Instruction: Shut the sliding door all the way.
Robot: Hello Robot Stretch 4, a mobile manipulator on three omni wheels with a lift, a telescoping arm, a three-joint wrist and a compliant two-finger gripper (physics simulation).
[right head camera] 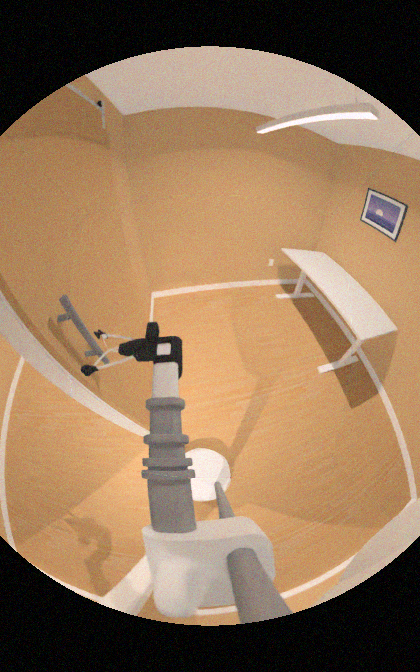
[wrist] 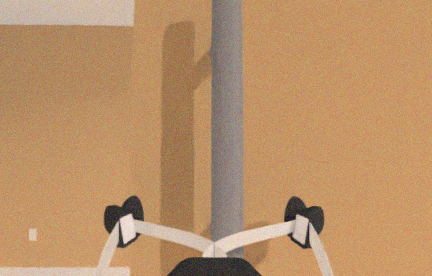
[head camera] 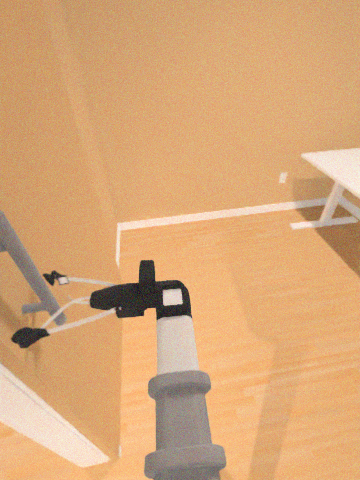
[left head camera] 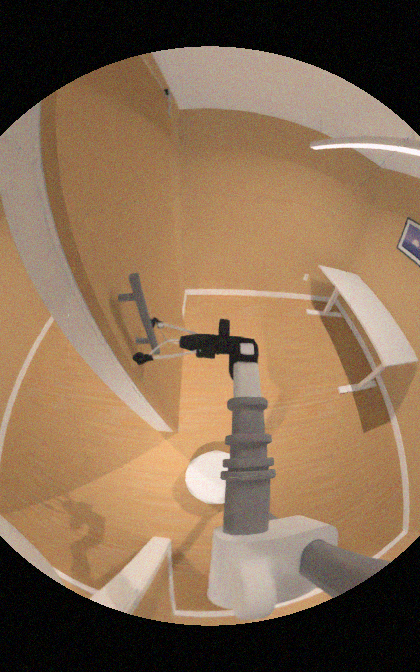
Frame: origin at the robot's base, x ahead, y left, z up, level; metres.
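Where they show: gripper, fingertip midpoint: (right head camera: 87, 351) (head camera: 30, 305) (left head camera: 140, 338); robot's base, link origin: (right head camera: 201, 473) (left head camera: 213, 475).
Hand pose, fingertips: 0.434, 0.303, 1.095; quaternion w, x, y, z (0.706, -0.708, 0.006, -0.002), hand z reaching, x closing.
Observation:
Each offset is from my fingertips to the top centre of the thing, as dx, dy, dz. "pt": to the spot under its first point. Level surfaces: height alone.
The tan sliding door (left head camera: 100, 225) (right head camera: 45, 225) (wrist: 340, 125) stands open at the left, with a doorway gap in front of its near end. Its grey vertical bar handle {pt -0.002, -0.039, +0.086} (head camera: 31, 277) (left head camera: 142, 310) (right head camera: 80, 325) (wrist: 227, 125) is held off the panel on short posts. My gripper (head camera: 42, 307) (left head camera: 149, 340) (right head camera: 94, 352) (wrist: 214, 213) is open and points at the door, with its fingertips on either side of the handle's lower part. Neither fingertip visibly touches the bar. The bar's lower end is partly hidden by the gripper in the wrist view.
A white wall end (head camera: 50, 420) (left head camera: 90, 335) (right head camera: 75, 390) runs close beside the door on the near side. Another pale wall end {pt -1.053, +0.036, -0.602} (left head camera: 145, 565) (right head camera: 130, 585) stands across the doorway. A white table {dz -0.403} (head camera: 340, 165) (left head camera: 370, 310) (right head camera: 340, 290) stands at the right wall.

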